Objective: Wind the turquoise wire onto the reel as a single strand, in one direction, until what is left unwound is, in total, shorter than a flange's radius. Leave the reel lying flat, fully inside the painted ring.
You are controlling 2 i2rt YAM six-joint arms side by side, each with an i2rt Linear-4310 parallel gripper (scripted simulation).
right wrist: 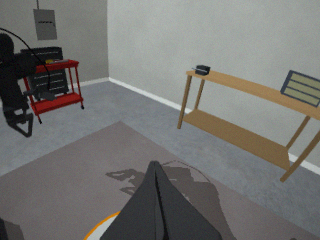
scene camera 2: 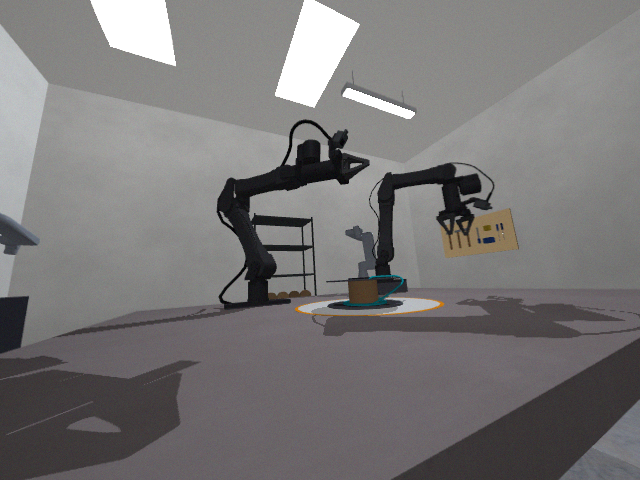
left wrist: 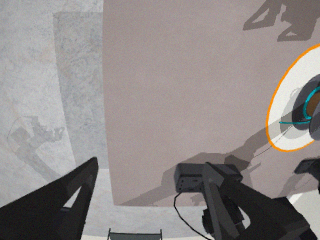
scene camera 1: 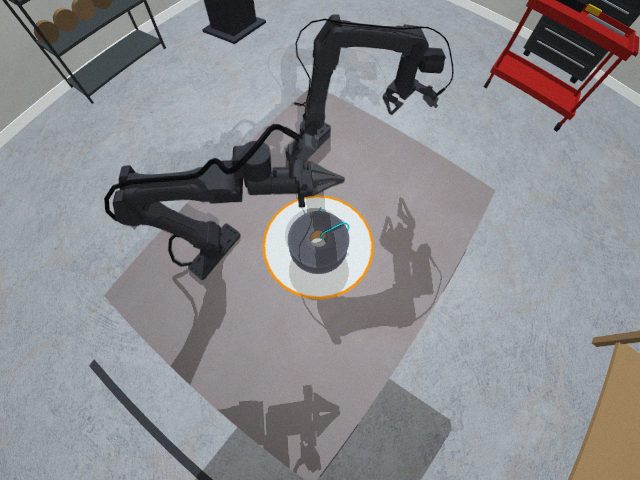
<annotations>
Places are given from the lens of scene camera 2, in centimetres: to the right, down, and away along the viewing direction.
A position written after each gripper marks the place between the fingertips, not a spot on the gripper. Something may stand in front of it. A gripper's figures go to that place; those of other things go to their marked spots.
left gripper point(scene camera 2: 458, 235): 54, -2, 86
right gripper point(scene camera 2: 369, 162): 14, -22, 62
reel point(scene camera 2: 361, 291): 10, 13, 54
</annotations>
